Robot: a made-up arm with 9 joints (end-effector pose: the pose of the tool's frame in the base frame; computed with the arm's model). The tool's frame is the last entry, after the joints. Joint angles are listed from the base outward.
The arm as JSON. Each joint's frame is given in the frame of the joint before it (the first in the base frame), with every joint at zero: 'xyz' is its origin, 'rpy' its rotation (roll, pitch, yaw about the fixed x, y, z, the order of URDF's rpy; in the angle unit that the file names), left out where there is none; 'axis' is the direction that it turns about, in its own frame. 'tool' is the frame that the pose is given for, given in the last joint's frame.
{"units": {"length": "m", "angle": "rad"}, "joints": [
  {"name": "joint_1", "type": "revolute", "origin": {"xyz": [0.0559, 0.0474, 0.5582], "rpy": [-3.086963, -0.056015, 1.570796]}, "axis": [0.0, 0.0, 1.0]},
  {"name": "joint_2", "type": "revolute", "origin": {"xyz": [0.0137, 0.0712, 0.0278], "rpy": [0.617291, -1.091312, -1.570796]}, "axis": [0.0, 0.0, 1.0]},
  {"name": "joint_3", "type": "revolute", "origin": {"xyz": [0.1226, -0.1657, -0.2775], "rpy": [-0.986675, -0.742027, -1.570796]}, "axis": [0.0, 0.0, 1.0]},
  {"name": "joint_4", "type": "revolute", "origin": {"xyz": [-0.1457, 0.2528, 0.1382], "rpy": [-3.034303, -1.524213, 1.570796]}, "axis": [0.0, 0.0, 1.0]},
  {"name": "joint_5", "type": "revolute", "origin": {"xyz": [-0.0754, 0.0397, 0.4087], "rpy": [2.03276, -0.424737, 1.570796]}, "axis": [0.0, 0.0, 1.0]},
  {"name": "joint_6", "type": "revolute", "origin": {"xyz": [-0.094, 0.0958, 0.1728], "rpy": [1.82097, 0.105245, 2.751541]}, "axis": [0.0, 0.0, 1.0]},
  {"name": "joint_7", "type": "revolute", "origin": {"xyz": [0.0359, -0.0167, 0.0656], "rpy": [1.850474, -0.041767, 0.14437]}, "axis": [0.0, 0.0, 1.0]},
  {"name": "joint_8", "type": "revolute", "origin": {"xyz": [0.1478, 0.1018, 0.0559], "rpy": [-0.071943, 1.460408, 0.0]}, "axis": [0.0, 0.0, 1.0]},
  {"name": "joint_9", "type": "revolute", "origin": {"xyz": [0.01, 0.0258, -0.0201], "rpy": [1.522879, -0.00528, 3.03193]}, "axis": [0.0, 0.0, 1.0]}
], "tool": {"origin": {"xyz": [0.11, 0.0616, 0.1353], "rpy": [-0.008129, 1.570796, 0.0]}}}
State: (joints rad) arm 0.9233 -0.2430 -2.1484 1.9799 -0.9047 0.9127 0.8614 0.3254 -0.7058
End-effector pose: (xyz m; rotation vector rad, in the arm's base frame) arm -0.4892 -0.7051 0.5715 -2.8951 -0.3272 -0.0707
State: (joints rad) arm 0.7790 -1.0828 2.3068 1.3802 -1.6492 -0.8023 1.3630 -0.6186 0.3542
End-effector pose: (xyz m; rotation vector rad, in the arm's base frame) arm 0.4641 0.3657 0.5603 0.9495 0.6419 -1.4044
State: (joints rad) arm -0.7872 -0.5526 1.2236 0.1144 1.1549 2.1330 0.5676 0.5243 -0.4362
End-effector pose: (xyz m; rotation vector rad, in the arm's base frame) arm -0.3470 0.2312 0.1639 -0.7233 1.3401 -1.8616
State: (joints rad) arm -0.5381 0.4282 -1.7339 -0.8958 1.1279 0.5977 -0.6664 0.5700 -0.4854
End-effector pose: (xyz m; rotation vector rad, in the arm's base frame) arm -0.2695 -0.3594 0.4480 0.1840 1.0171 0.2734
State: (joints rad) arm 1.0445 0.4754 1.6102 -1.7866 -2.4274 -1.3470 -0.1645 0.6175 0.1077
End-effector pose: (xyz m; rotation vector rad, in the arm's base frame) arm 0.5876 0.6403 0.5218 0.0020 -0.4848 -0.5254
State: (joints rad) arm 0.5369 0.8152 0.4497 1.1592 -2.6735 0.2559 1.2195 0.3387 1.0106
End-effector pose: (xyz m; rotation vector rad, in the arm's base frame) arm -0.0661 0.8142 0.8564 0.3857 -0.3123 -3.0622
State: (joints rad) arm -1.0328 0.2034 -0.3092 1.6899 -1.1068 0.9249 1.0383 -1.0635 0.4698
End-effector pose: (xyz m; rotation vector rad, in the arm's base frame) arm -0.5742 -1.0484 0.5039 1.9519 0.1298 -1.8033
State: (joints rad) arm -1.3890 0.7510 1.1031 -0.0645 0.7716 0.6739 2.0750 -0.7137 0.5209
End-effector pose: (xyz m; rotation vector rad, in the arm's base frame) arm -0.8874 -0.1715 0.8552 1.0671 -0.2079 0.6645
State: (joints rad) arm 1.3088 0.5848 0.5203 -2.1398 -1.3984 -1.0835 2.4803 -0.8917 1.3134
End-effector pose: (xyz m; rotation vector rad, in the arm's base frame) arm 0.8921 0.5578 0.5410 0.8381 1.7930 -1.4394
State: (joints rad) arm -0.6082 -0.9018 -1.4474 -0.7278 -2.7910 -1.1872 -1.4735 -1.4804 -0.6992
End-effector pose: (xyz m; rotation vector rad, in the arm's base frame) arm 0.6439 -0.5012 0.7682 -1.2543 -1.3836 -1.8621
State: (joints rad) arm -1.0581 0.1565 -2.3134 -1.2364 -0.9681 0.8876 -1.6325 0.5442 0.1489
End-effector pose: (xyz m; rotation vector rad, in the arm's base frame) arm 0.7208 -0.5080 0.2854 0.4200 0.1306 2.2286
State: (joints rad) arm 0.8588 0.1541 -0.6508 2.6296 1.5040 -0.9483 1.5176 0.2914 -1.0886
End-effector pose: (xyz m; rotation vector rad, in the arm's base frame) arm -0.7808 0.4949 0.4588 -0.9075 0.6569 0.6893
